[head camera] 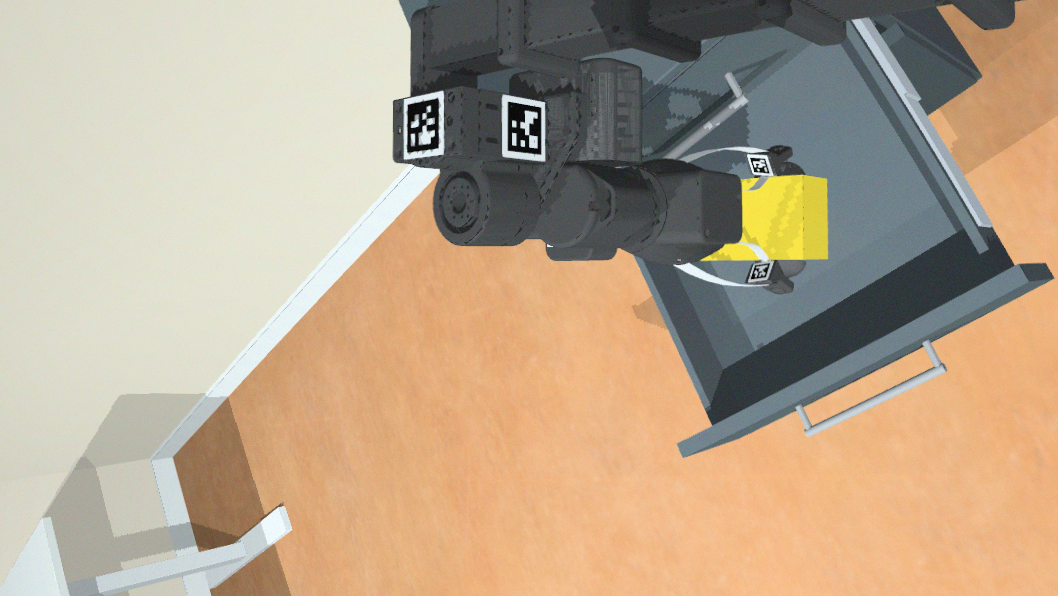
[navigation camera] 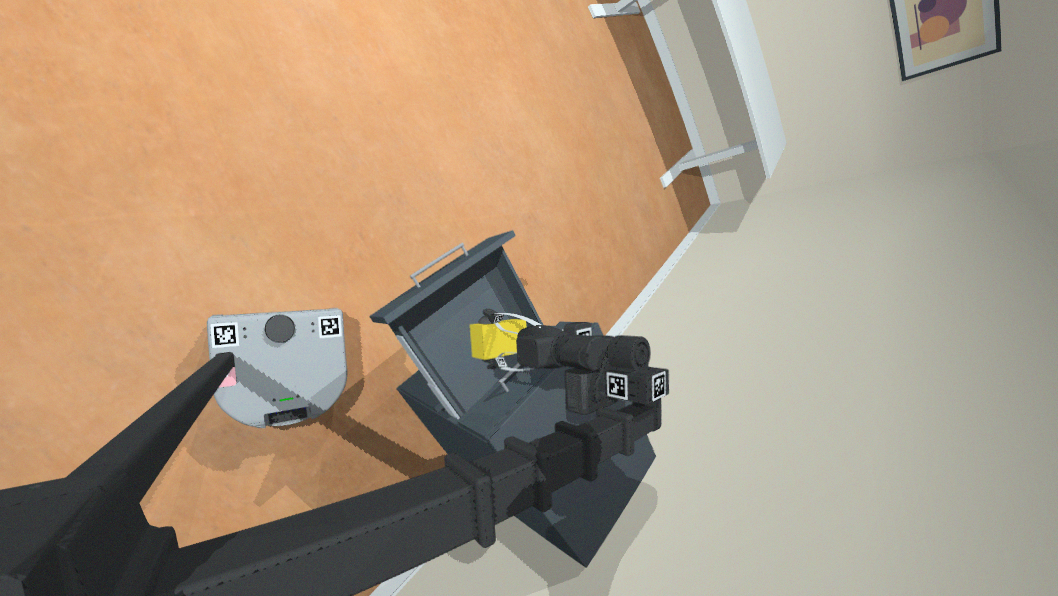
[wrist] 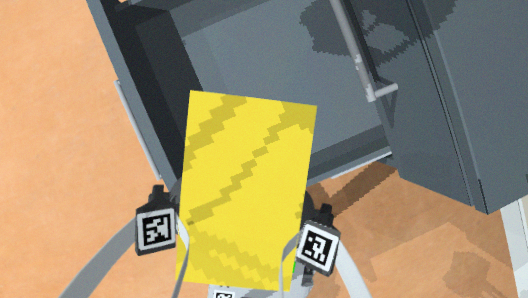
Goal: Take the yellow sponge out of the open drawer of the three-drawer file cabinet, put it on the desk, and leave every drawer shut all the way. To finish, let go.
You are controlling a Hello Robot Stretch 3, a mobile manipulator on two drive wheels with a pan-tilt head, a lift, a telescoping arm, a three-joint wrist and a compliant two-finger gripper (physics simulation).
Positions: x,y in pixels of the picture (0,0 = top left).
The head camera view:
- my gripper: 790,220
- yellow sponge: 787,217
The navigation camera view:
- my gripper: 485,338
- yellow sponge: 487,341
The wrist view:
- my gripper: 243,200
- yellow sponge: 246,160
